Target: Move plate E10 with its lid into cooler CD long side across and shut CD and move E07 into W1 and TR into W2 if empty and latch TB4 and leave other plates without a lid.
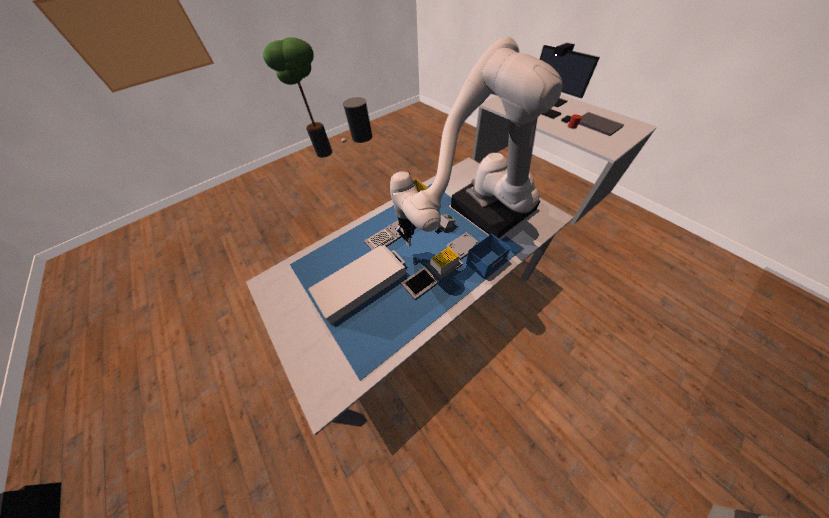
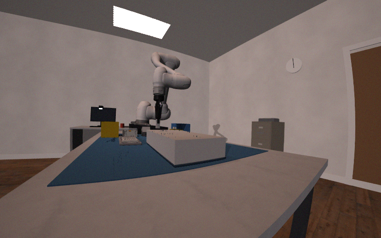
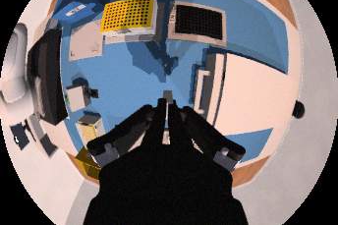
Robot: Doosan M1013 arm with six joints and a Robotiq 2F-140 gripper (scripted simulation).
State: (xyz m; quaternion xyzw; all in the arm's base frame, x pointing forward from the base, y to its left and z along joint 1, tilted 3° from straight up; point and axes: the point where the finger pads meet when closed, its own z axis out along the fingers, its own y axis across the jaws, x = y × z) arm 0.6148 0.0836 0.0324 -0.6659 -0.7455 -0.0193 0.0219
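Right now my hand is 19 cm to the left of the white gridded plate, 10 cm short of it and 10 cm above it. Round my hand: yellow-topped tip rack: 16 cm to the left, 13 cm behind, 7 cm below; then label N2: 20 cm to the right, 11 cm below, 2 cm ahead; then black plate: 20 cm to the left, 10 cm below, 5 cm ahead.
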